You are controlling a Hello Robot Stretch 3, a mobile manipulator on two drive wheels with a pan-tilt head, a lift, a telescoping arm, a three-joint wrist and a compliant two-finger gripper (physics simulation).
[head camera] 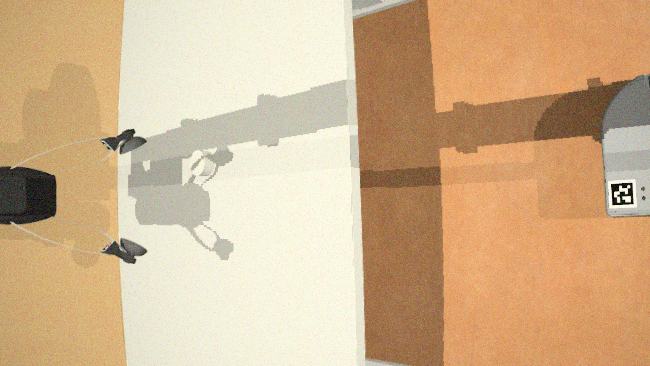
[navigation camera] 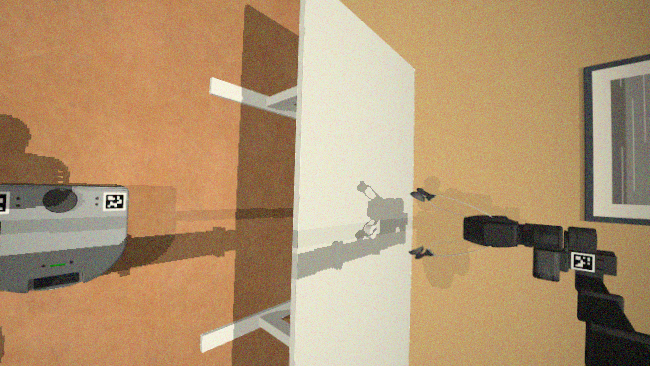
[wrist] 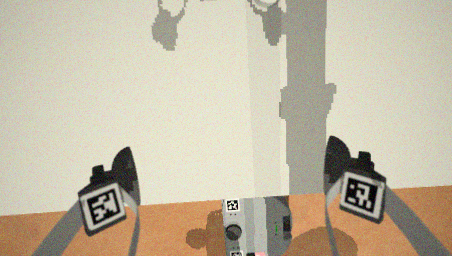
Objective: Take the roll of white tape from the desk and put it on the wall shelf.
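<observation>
The roll of white tape [head camera: 202,165] [navigation camera: 371,228] lies on the white desk [head camera: 280,280] [navigation camera: 350,125] [wrist: 100,100], partly in the gripper's shadow. Part of the roll [wrist: 266,3] shows at the top edge of the wrist view. My gripper [head camera: 132,196] [navigation camera: 421,223] [wrist: 230,161] is open and empty. Its fingers stand wide apart, above and near the desk's wall-side edge, with the roll off to the desk side of them in the head view. The fingers do not touch the roll. The wall shelf does not show in any view.
A yellow-tan wall [head camera: 60,310] [navigation camera: 465,125] rises beyond the desk, with a framed picture [navigation camera: 588,150] on it. White desk legs [navigation camera: 225,90] show below the top. The robot's base [head camera: 625,145] [navigation camera: 65,225] [wrist: 247,225] stands on the orange floor [head camera: 525,280].
</observation>
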